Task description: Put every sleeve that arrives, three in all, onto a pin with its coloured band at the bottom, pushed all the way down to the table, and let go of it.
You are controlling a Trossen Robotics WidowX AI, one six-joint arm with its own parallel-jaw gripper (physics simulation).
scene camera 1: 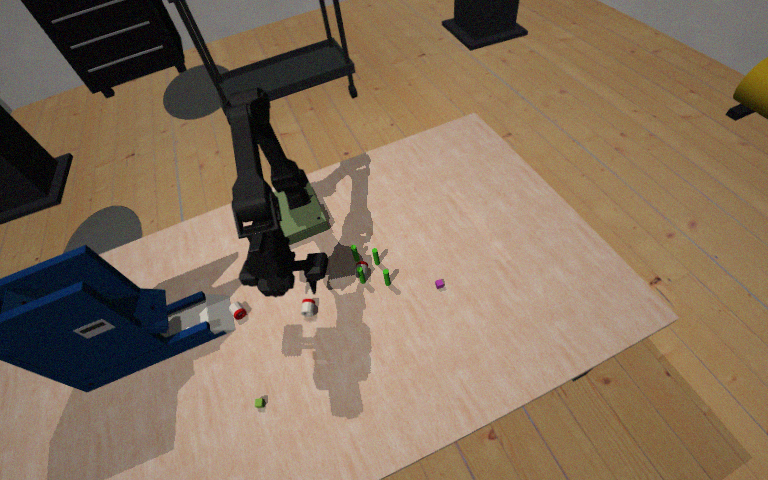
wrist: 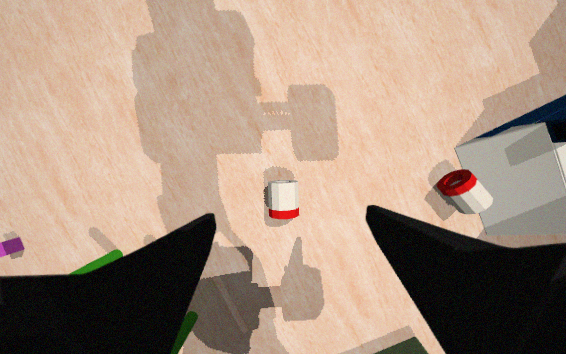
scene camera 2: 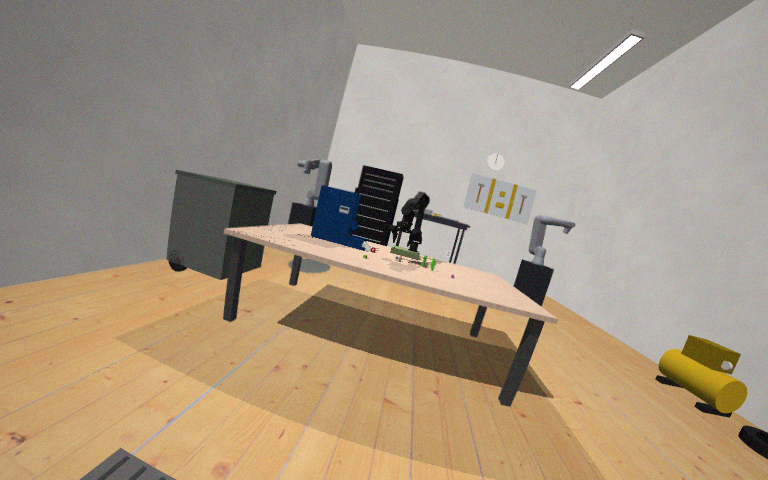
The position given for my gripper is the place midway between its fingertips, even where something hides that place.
My gripper [scene camera 1: 295, 294] is open, holding nothing.
My gripper also shows in the wrist view [wrist: 291, 216].
